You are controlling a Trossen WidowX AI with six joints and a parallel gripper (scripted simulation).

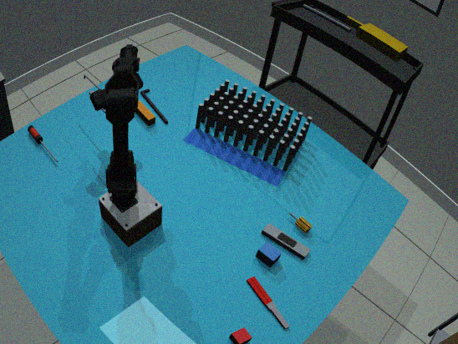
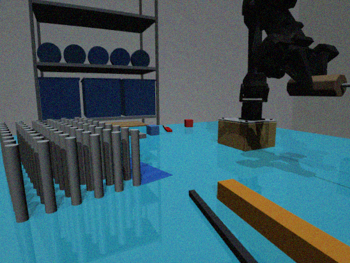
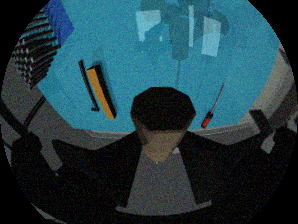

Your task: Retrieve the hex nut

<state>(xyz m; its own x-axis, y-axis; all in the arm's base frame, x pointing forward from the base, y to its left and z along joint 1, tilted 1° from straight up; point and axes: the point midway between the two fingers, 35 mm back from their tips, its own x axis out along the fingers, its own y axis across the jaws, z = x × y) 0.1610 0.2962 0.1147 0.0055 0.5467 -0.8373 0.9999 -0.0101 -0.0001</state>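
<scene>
Right now my gripper tip is 34 cm to the left of the dark blue taped strip, 29 cm short of it and 18 cm above it. From my gripper tip the other things lie so: hook tool 10 cm to the left; then orange bar 18 cm ahead, 17 cm below, 7 cm to the left; then wrench 23 cm to the left, 18 cm below, 8 cm ahead.
</scene>
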